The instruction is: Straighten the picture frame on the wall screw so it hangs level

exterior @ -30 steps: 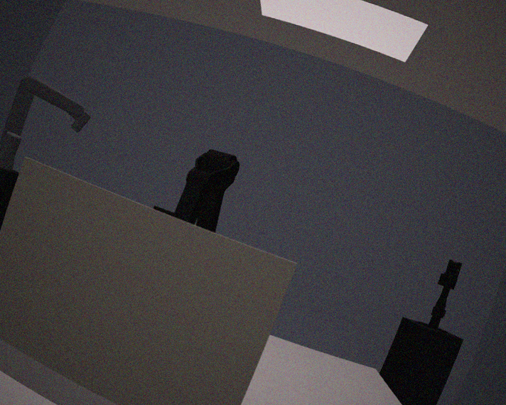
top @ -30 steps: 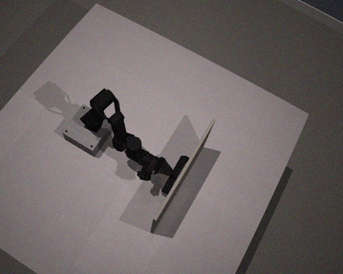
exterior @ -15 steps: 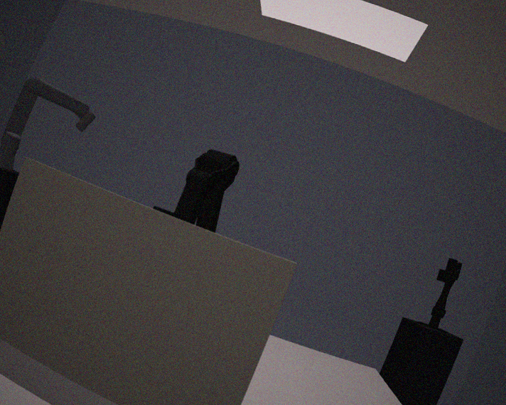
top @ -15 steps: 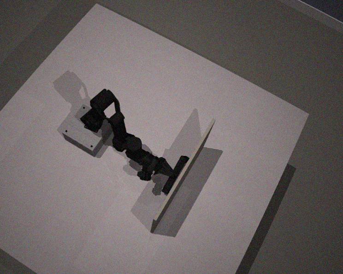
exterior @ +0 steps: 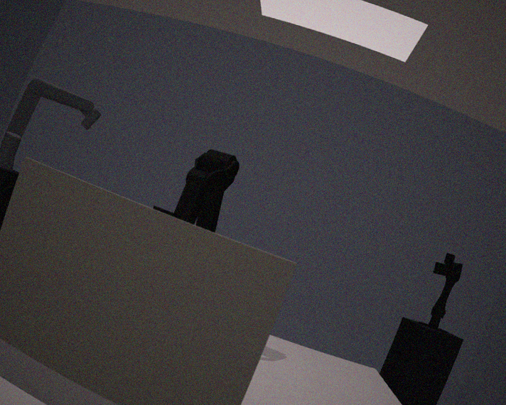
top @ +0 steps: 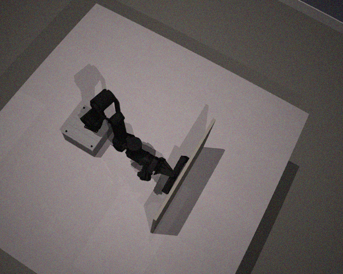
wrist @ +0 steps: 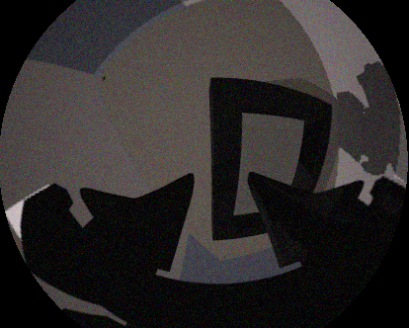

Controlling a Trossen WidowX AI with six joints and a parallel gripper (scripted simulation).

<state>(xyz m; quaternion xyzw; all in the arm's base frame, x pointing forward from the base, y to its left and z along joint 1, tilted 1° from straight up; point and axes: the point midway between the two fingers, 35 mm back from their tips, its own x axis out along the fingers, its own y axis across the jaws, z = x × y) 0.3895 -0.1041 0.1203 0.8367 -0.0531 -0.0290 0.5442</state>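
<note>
My gripper tip is 1 cm short of the picture frame, 2 cm to the right of it and 5 cm above it. From my gripper tip the other things lie so: beige wall panel 2 cm ahead, 2 cm to the left, 5 cm below.
</note>
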